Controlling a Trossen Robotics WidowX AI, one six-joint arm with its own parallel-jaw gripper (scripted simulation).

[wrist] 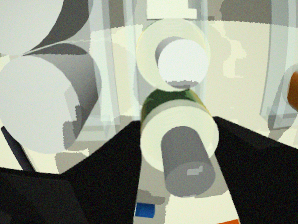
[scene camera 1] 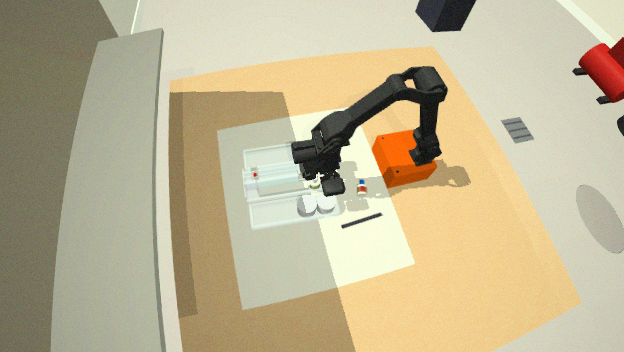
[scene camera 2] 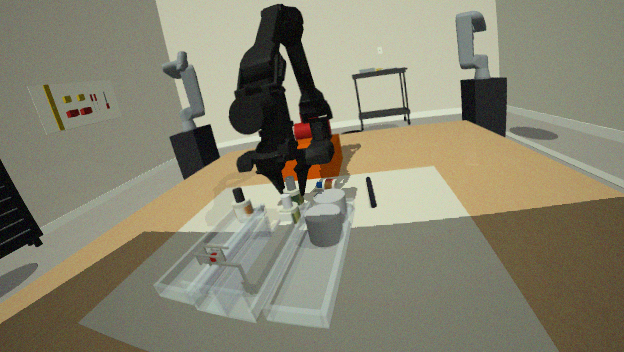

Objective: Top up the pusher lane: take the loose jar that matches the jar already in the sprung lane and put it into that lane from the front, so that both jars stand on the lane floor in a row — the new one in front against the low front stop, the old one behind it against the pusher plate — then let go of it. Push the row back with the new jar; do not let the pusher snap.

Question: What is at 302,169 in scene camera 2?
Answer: My gripper.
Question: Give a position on a cream jar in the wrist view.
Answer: At 178,135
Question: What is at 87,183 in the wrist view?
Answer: My gripper.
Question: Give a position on a pusher plate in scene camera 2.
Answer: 254,279
